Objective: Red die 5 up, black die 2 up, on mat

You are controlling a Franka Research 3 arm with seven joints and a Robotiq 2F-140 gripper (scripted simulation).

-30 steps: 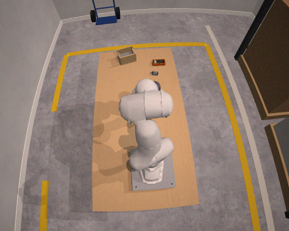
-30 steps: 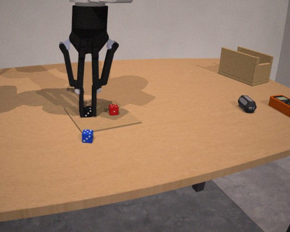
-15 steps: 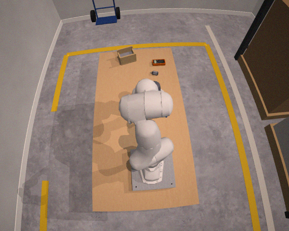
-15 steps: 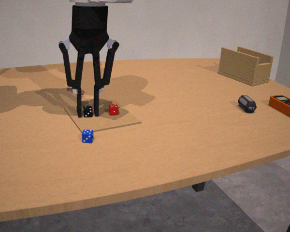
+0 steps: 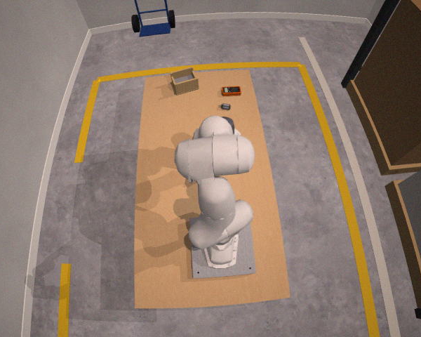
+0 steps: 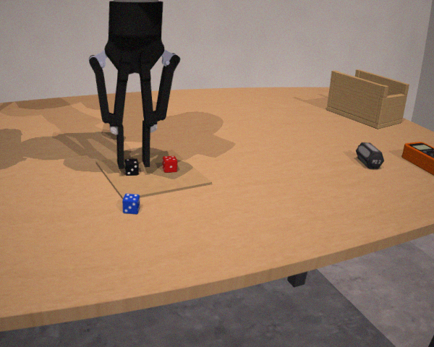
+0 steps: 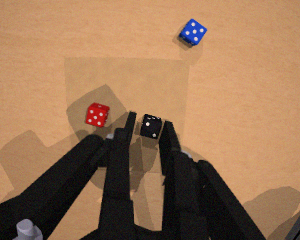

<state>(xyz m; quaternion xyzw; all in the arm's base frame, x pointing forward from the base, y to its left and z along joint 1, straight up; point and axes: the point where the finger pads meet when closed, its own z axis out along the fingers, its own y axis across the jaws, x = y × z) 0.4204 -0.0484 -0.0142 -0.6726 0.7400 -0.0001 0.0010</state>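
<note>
Right now the black die is 40 mm below my hand. From my hand the other things lie so: red die: 60 mm ahead, 40 mm below; thin tan mat: 30 mm ahead, 50 mm below; blue die: 30 mm behind, 110 mm to the right, 40 mm below.
</note>
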